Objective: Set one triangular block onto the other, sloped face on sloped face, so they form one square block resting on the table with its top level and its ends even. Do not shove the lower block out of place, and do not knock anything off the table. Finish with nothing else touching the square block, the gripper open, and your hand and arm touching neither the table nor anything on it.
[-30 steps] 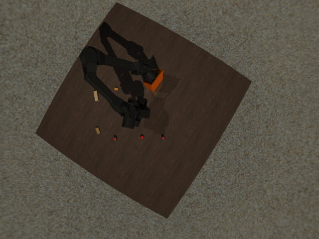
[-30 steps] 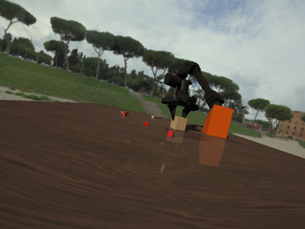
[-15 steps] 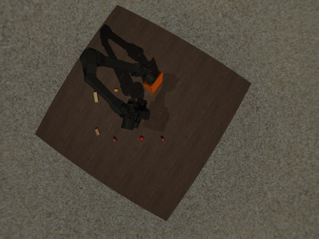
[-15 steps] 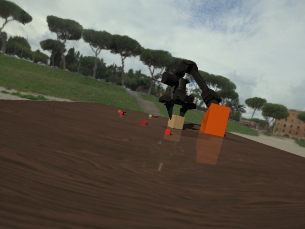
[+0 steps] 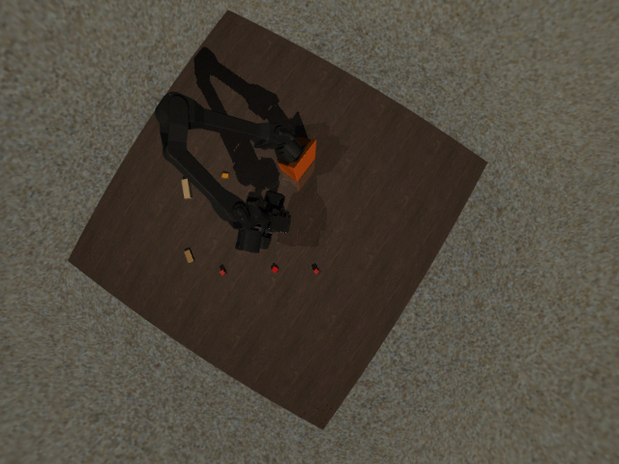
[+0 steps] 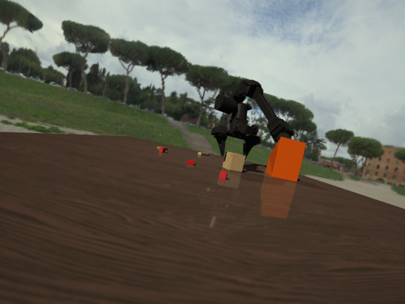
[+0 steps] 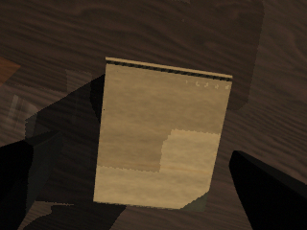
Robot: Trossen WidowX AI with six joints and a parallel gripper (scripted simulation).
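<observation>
My gripper tip is now 30 mm to the right of the tan triangular block and 30 mm above it.
</observation>
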